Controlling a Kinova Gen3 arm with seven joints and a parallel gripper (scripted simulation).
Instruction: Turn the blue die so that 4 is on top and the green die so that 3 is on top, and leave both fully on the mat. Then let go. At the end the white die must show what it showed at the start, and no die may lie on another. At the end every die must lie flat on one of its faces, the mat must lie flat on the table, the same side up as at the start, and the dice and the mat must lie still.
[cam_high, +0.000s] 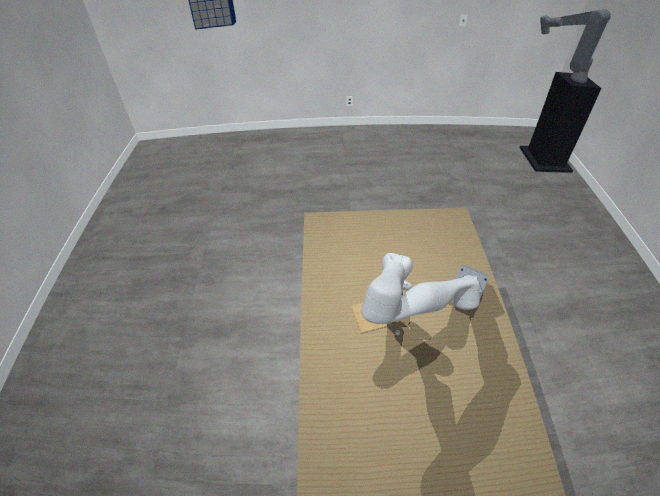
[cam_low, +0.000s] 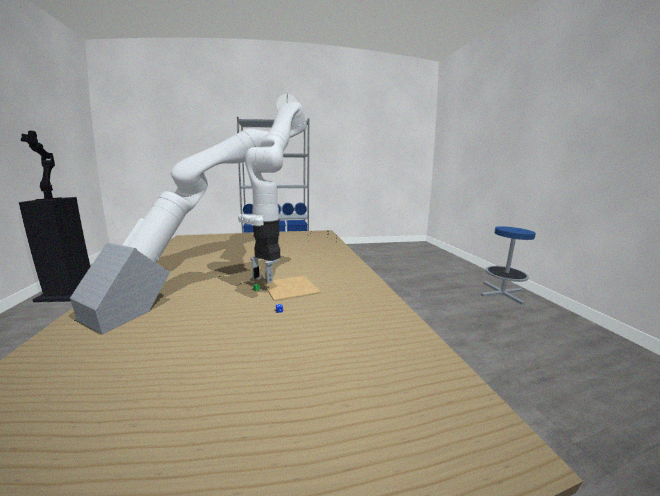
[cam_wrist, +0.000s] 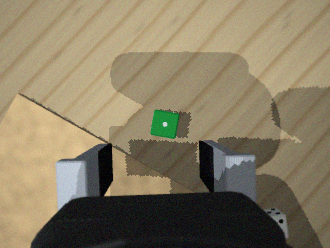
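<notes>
Right now my hand is 4 cm above the green die, 2 cm past it and 1 cm to the left of it. From my hand the other things lie so: tan mat 8 cm ahead, 4 cm below, 1 cm to the right; then blue die 15 cm to the right, 5 cm ahead, 4 cm below; then white die 9 cm to the left, 4 cm below, 2 cm behind.
</notes>
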